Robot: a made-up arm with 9 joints. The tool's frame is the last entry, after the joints. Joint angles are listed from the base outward.
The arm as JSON. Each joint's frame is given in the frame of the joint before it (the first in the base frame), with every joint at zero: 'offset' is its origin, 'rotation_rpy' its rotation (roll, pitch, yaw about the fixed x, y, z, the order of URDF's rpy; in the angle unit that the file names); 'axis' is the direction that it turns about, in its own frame. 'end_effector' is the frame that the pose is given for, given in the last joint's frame.
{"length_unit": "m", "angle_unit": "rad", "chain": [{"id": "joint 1", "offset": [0.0, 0.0, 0.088], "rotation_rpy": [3.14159, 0.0, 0.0], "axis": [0.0, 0.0, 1.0]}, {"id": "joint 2", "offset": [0.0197, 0.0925, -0.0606], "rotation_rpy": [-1.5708, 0.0, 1.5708], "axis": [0.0, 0.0, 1.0]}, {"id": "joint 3", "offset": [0.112, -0.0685, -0.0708], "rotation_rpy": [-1.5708, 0.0, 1.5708], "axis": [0.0, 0.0, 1.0]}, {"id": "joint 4", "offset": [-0.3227, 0.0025, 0.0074], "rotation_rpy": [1.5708, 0.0, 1.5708], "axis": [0.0, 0.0, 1.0]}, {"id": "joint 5", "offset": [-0.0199, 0.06, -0.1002], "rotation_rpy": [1.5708, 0.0, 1.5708], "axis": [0.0, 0.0, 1.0]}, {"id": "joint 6", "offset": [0.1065, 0.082, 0.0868], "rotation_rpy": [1.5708, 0.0, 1.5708], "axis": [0.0, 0.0, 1.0]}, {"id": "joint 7", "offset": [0.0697, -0.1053, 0.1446], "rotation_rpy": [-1.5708, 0.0, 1.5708], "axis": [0.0, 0.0, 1.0]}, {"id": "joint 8", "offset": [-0.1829, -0.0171, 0.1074], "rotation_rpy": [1.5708, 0.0, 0.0], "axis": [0.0, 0.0, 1.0]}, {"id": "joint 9", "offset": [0.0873, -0.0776, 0.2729], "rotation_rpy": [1.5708, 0.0, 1.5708], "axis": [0.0, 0.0, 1.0]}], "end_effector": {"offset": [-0.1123, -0.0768, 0.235], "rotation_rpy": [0.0, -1.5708, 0.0]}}
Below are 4 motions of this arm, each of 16 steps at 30 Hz.
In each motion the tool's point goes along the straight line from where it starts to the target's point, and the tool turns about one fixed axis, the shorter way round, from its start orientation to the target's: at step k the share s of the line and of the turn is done. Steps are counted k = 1, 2, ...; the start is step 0. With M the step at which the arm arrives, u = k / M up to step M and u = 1 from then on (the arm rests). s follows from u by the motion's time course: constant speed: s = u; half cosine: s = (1 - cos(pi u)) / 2; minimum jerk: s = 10 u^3 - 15 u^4 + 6 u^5.
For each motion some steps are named. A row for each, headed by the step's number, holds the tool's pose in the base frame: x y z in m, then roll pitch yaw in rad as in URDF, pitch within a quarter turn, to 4 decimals.
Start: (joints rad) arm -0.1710 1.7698 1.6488 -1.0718 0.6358 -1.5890 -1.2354 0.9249 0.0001
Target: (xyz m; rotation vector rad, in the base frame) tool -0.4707 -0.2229 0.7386 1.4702 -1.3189 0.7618
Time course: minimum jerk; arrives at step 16
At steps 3, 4, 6, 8, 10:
3: -0.1246 -0.7144 0.3608 -2.8601 -0.7479 -0.7651
4: -0.1445 -0.6861 0.3826 -2.9081 -0.7657 -0.7910
6: -0.2070 -0.5974 0.4508 -3.0601 -0.8271 -0.8667
8: -0.2888 -0.4813 0.5400 3.0172 -0.9184 -0.9506
10: -0.3706 -0.3651 0.6293 2.7956 -1.0191 -1.0093

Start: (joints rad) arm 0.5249 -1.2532 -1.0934 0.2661 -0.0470 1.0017 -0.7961 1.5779 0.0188
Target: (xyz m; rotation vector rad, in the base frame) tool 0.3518 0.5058 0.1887 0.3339 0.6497 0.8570
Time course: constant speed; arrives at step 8
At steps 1, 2, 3, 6, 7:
1: 0.4391 0.4451 0.1798 0.6426 0.5486 0.9353
2: 0.4266 0.4538 0.1811 0.6369 0.5276 0.9476
3: 0.4142 0.4624 0.1824 0.6310 0.5067 0.9599
6: 0.3767 0.4885 0.1862 0.6118 0.4443 0.9967
7: 0.3643 0.4971 0.1874 0.6050 0.4237 1.0091

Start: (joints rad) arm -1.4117 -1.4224 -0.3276 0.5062 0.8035 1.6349 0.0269 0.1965 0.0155
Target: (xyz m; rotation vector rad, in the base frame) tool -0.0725 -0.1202 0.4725 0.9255 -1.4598 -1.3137
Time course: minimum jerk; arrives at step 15
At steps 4, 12, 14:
4: -0.1010 0.0638 0.4206 0.9223 -0.2821 -2.8444
12: -0.0744 -0.1081 0.4691 1.5193 -0.1403 -1.9240
14: -0.0726 -0.1196 0.4723 1.5606 -0.1512 -1.8615

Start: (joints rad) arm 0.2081 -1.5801 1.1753 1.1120 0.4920 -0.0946 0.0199 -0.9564 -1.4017
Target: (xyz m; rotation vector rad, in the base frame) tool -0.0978 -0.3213 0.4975 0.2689 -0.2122 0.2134
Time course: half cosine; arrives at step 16
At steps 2, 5, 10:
2: -0.0146 -0.5541 0.0756 1.2729 -0.2661 0.0647
5: -0.0306 -0.5095 0.1564 1.0763 -0.2702 0.0893
10: -0.0711 -0.3960 0.3621 0.5758 -0.2594 0.1513

